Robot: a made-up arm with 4 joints.
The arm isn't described. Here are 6 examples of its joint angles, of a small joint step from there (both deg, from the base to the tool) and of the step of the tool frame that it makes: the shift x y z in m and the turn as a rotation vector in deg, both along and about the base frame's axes.
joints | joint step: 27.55 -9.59 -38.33 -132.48 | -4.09 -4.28 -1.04 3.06
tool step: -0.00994 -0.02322 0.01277 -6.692 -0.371 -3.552
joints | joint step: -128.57 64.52 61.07 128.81 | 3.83 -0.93 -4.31 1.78
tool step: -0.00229 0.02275 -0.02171 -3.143 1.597 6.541
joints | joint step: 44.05 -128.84 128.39 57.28 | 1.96 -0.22 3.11 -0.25
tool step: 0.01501 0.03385 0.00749 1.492 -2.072 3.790
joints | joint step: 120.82 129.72 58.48 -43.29 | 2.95 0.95 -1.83 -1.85
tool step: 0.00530 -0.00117 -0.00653 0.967 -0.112 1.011
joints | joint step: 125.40 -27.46 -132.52 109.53 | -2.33 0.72 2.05 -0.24
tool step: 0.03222 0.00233 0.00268 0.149 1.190 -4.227
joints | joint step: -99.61 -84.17 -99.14 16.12 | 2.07 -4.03 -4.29 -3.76
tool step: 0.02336 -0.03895 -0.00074 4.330 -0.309 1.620
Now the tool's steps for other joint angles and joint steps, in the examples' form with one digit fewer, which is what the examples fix.
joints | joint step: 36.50 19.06 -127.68 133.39 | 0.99 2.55 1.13 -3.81
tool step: 0.0012 0.0052 -0.0094 2.93 5.40 0.73
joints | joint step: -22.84 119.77 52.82 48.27 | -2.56 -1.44 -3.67 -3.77
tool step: -0.0008 0.0340 -0.0168 -4.83 -0.09 -6.42
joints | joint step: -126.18 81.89 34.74 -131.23 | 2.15 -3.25 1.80 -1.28
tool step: -0.0023 0.0051 -0.0022 3.61 2.35 0.82
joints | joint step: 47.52 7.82 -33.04 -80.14 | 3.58 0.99 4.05 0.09
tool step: -0.0102 0.0099 -0.0019 0.11 1.15 -0.42
